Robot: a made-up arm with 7 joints. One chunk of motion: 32 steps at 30 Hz.
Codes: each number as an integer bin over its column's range. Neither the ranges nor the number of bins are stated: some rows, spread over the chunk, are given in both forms.
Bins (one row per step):
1: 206 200 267 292 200 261 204
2: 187 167 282 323 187 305 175
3: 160 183 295 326 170 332 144
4: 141 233 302 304 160 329 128
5: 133 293 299 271 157 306 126
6: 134 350 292 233 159 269 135
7: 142 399 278 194 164 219 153
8: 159 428 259 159 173 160 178
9: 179 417 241 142 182 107 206
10: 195 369 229 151 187 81 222
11: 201 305 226 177 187 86 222
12: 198 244 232 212 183 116 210
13: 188 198 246 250 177 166 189
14: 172 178 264 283 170 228 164
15: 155 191 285 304 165 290 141
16: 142 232 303 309 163 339 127
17: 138 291 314 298 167 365 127
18: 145 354 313 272 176 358 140
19: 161 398 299 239 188 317 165
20: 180 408 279 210 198 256 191
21: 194 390 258 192 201 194 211
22: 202 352 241 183 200 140 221
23: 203 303 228 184 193 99 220
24: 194 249 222 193 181 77 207
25: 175 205 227 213 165 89 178
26: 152 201 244 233 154 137 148
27: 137 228 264 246 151 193 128
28: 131 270 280 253 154 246 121
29: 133 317 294 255 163 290 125
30: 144 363 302 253 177 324 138
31: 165 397 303 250 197 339 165
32: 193 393 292 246 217 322 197
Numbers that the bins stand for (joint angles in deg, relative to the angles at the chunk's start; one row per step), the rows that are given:
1: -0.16 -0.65 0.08 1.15 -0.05 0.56 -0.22
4: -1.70 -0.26 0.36 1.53 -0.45 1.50 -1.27
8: -1.27 2.05 0.02 -3.03 -0.32 -0.84 -0.58
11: -0.28 0.59 -0.25 -2.47 -0.18 -1.87 0.03
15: -1.37 -0.76 0.23 1.53 -0.40 0.96 -1.09
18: -1.61 1.18 0.45 0.52 -0.29 1.91 -1.10
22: -0.26 1.15 -0.13 -2.28 -0.05 -1.12 0.02
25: -0.90 -0.59 -0.24 -1.33 -0.40 -1.83 -0.58
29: -1.89 0.74 0.30 -0.01 -0.42 0.96 -1.31
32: -0.47 1.64 0.28 -0.29 0.12 1.41 -0.31
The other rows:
2: -0.61 -1.05 0.20 2.13 -0.18 1.17 -0.62
3: -1.25 -0.86 0.31 2.22 -0.35 1.55 -1.05
5: -1.89 0.45 0.34 0.49 -0.48 1.19 -1.30
6: -1.86 1.13 0.28 -0.70 -0.46 0.67 -1.17
7: -1.68 1.71 0.17 -1.93 -0.41 -0.02 -0.92
9: -0.80 1.92 -0.13 -3.57 -0.23 -1.58 -0.19
10: -0.42 1.35 -0.22 -3.29 -0.18 -1.94 0.03
12: -0.35 -0.13 -0.20 -1.36 -0.22 -1.45 -0.13
13: -0.59 -0.68 -0.09 -0.17 -0.28 -0.76 -0.42
14: -0.97 -0.92 0.06 0.87 -0.35 0.10 -0.77
16: -1.68 -0.27 0.37 1.69 -0.42 1.64 -1.29
17: -1.77 0.43 0.46 1.34 -0.38 2.00 -1.29
19: -1.23 1.70 0.34 -0.51 -0.17 1.34 -0.76
20: -0.78 1.82 0.18 -1.43 -0.07 0.49 -0.40
21: -0.45 1.60 0.01 -1.99 -0.04 -0.37 -0.12
23: -0.24 0.57 -0.23 -2.25 -0.12 -1.69 0.01
24: -0.45 -0.07 -0.28 -1.96 -0.24 -1.99 -0.17
26: -1.44 -0.64 -0.10 -0.70 -0.51 -1.16 -0.99
27: -1.79 -0.32 0.06 -0.29 -0.54 -0.38 -1.27
28: -1.94 0.18 0.19 -0.07 -0.51 0.35 -1.37
30: -1.63 1.28 0.36 -0.07 -0.28 1.44 -1.13
31: -1.13 1.69 0.37 -0.17 -0.08 1.64 -0.76

